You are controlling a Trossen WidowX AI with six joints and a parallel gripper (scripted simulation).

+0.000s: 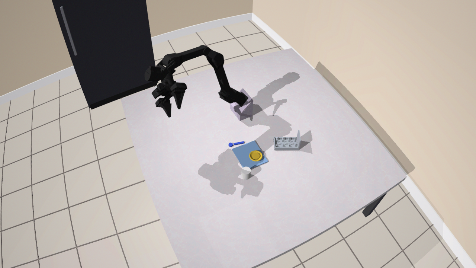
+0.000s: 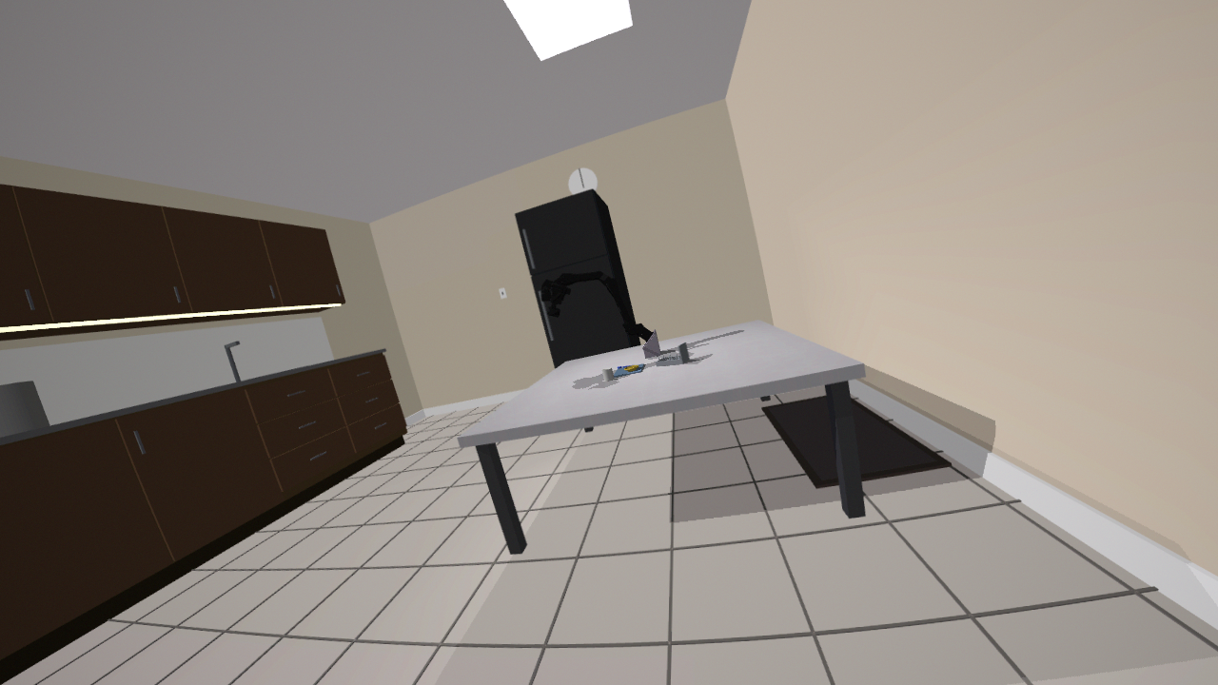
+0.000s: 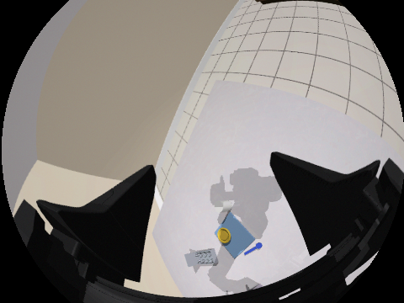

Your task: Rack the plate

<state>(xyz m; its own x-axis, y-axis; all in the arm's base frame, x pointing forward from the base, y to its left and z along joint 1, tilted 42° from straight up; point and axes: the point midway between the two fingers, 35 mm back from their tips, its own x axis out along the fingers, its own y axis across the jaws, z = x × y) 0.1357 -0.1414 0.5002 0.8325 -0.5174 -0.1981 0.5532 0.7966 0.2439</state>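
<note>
Now: gripper tip 17 cm short of the yellow plate, 32 cm to the right of it and 35 cm above it. The rest, counted from my gripper tip: blue spoon 4 cm ahead, 29 cm to the left, 36 cm below; then white cup 23 cm ahead, 22 cm to the left, 34 cm below; then blue mat 14 cm ahead, 31 cm to the left, 36 cm below.
</note>
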